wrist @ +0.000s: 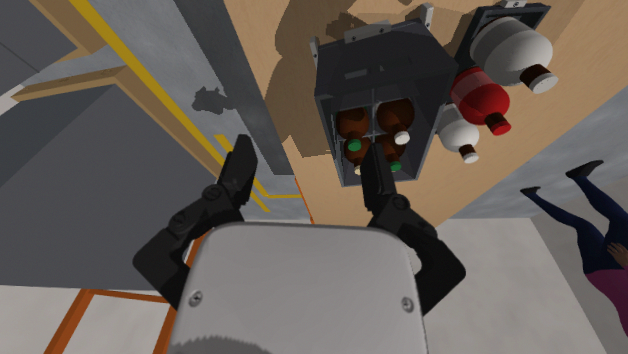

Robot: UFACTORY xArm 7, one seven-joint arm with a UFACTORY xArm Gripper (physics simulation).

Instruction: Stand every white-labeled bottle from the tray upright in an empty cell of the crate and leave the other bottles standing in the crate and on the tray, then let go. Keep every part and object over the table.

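Places are measured from the arm's base along level axes (x down, y left, z ahead), in millimetres.
Pixels of known places: gripper, fingertip midpoint: (310, 151).
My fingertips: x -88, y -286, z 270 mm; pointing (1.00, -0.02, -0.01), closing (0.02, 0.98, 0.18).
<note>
For each thing: its top centre in the pictures, then the offset to it from my fingertips. "spot": a spot on its surface instead. Level surfaces: height alone.
- dark grey crate, middle of its top: (379, 149) dx +149, dy +102, dz +172 mm
- dark tray, surface spot: (539, 14) spot: dx +303, dy +362, dz +27 mm
- large white bottle, middle of its top: (545, 85) dx +164, dy +318, dz +66 mm
- red bottle, middle of its top: (502, 130) dx +164, dy +317, dz +152 mm
- smaller white bottle, middle of its top: (471, 159) dx +164, dy +314, dz +237 mm
- wooden table, its level: dx +324 mm
The dark grey crate (387, 62) stands on the table right of centre. Several brown bottles stand in its cells: a green-capped one (352, 122), a white-capped one (395, 114), another green-capped one (395, 147) and a pale-capped one (354, 150). On or beside the dark tray (539, 14) stand a large white bottle (515, 50), a red bottle (485, 100) and a smaller white bottle (457, 131). The brown bottles' labels are hidden. My gripper (310, 151) is open and empty; its right finger overlaps the crate's near side in view and partly hides two bottles.
The wooden table (425, 200) has its edge running below and left of the crate. Beyond it are the floor with yellow lines (150, 87), a dark grey surface (100, 190) and orange bars (70, 320). A person (600, 250) is at the far right.
</note>
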